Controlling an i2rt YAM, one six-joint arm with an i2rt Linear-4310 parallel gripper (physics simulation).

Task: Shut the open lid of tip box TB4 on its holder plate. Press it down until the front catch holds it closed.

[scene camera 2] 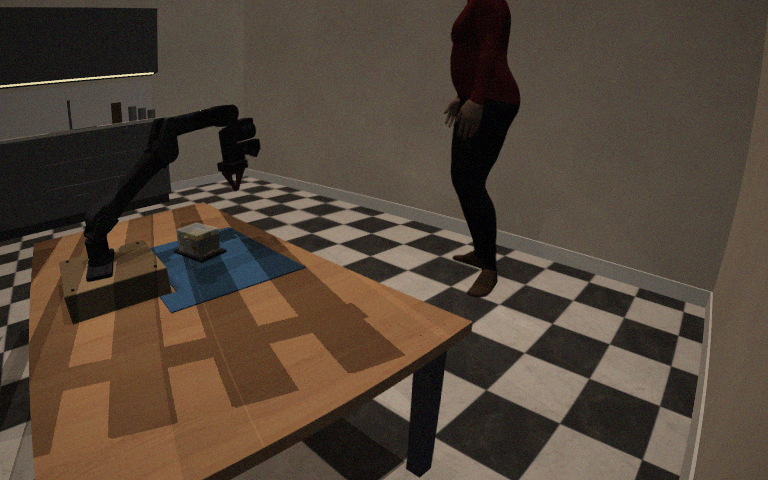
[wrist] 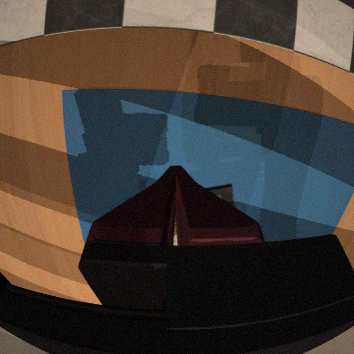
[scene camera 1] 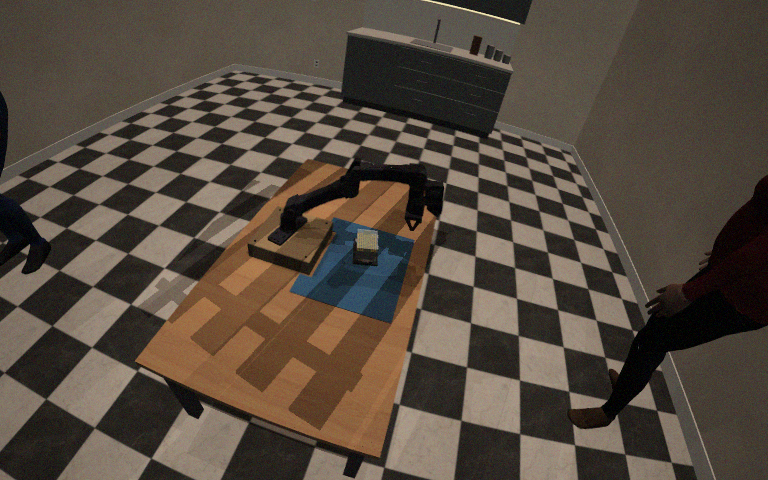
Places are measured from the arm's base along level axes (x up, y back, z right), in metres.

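Pixels of known places: gripper, fingertip midpoint: [scene camera 2: 236, 190] [wrist: 175, 174] [scene camera 1: 411, 230]; arm's base, origin of the base link: [scene camera 2: 101, 265] [scene camera 1: 288, 229].
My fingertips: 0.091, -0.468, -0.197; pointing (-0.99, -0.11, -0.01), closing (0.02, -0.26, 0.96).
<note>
Ahead of a thing's pixels: the offset from my fingertips to its middle, as dx, dy, dz. "spot": to the spot under its first point. Level surfaces: height alone.
The tip box {-0.122, +0.160, +0.060} [scene camera 1: 367, 244] [scene camera 2: 198, 240], pale and clear-walled with a yellow rack, stands upright on its dark holder plate {spot: -0.153, +0.100, +0.113} [scene camera 2: 220, 251] on the blue mat. Its clear lid {spot: -0.083, +0.154, +0.061} [scene camera 2: 198, 228] appears to lie over the top in scene camera 2; the views are too small to tell whether it is fully down or the front catch holds it. No TB4 label is readable. My gripper [scene camera 1: 412, 227] [scene camera 2: 236, 188] [wrist: 175, 174] is shut and empty, pointing down high above the mat's far side, apart from the box. In the wrist view the fingers hide most of the box; a corner of the holder plate {spot: -0.153, +0.091, +0.103} [wrist: 226, 192] shows.
The blue mat {dx -0.161} [scene camera 1: 351, 291] [scene camera 2: 254, 268] [wrist: 215, 150] lies on the wooden table {dx -0.164} [scene camera 1: 226, 339] [scene camera 2: 283, 390] [wrist: 30, 115]. The arm stands on a wooden block [scene camera 1: 303, 243] [scene camera 2: 121, 294] beside the mat. A person [scene camera 1: 679, 316] [scene camera 2: 481, 113] stands beyond the table.
</note>
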